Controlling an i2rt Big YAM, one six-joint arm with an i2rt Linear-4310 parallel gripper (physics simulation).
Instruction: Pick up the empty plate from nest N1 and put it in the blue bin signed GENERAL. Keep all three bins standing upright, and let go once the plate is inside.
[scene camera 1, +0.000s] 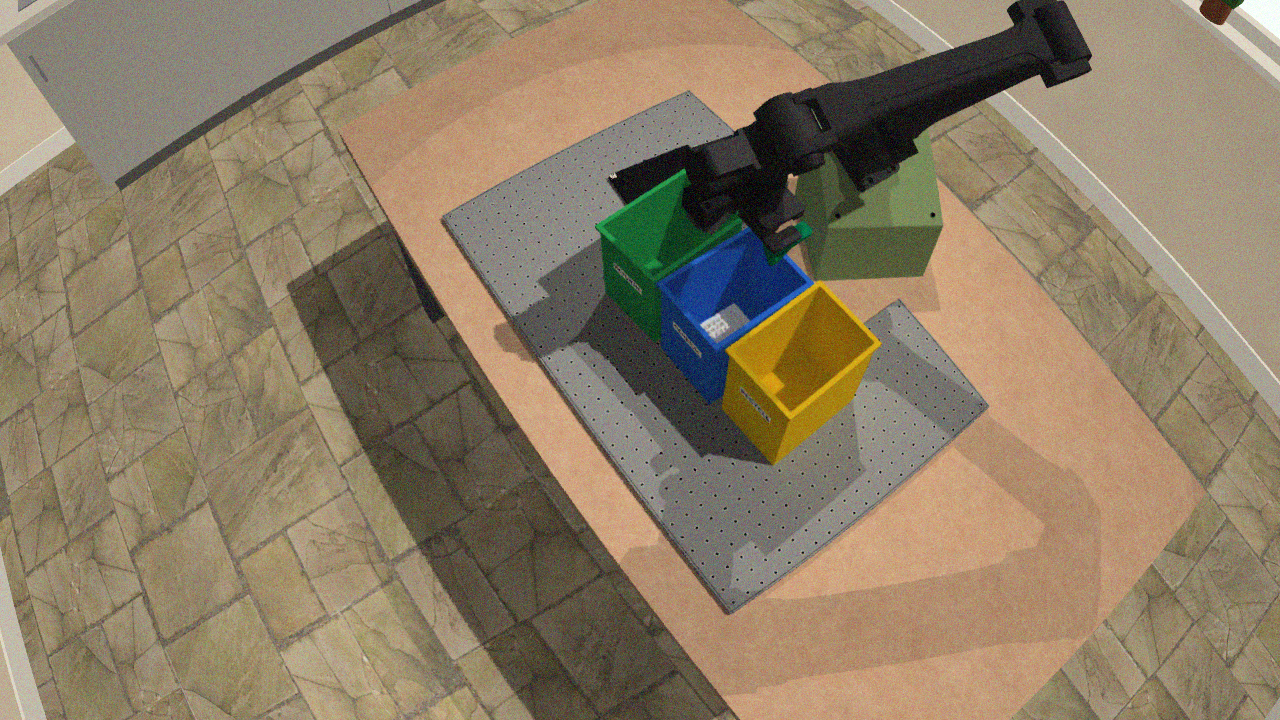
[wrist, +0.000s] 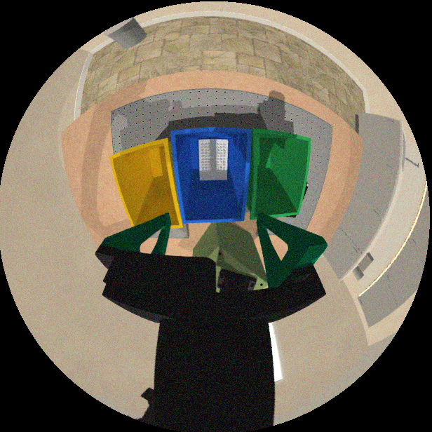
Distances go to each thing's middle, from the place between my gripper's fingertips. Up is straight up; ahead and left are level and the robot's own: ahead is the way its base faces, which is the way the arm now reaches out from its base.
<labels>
I see the blue bin (scene camera 1: 736, 271) 1 cm ahead of my hand and 19 cm below it. The rest, counted from my hand: yellow bin (scene camera 1: 788, 376): 2 cm behind, 13 cm to the left, 19 cm below; green bin (scene camera 1: 650, 238): 4 cm ahead, 14 cm to the right, 19 cm below; white plate (scene camera 1: 727, 321): 2 cm ahead, 1 cm to the right, 27 cm below.
</labels>
